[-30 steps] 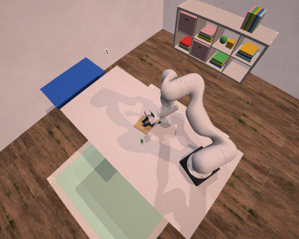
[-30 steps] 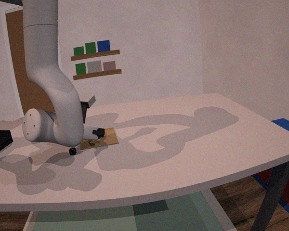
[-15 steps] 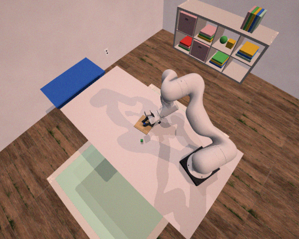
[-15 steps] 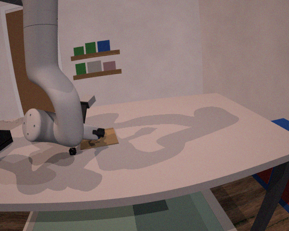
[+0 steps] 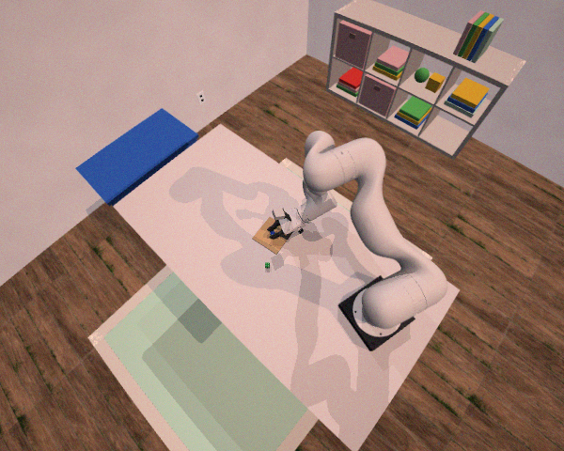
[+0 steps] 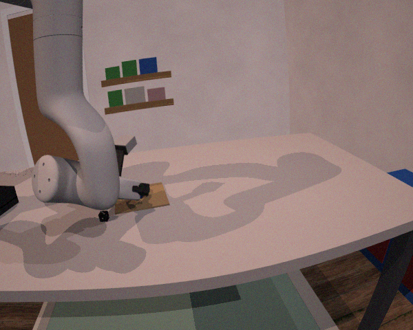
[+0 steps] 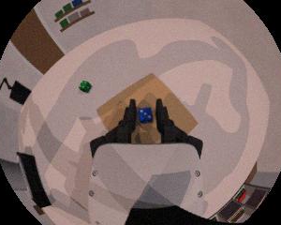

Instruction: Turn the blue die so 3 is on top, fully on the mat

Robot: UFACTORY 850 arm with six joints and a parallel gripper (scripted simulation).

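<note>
The blue die lies 10 mm below my hand. From my hand the other things lie so: tan mat 30 mm below; then green die 90 mm behind, 130 mm to the left, 20 mm below; then black die 80 mm behind, 100 mm to the right, 20 mm below.
</note>
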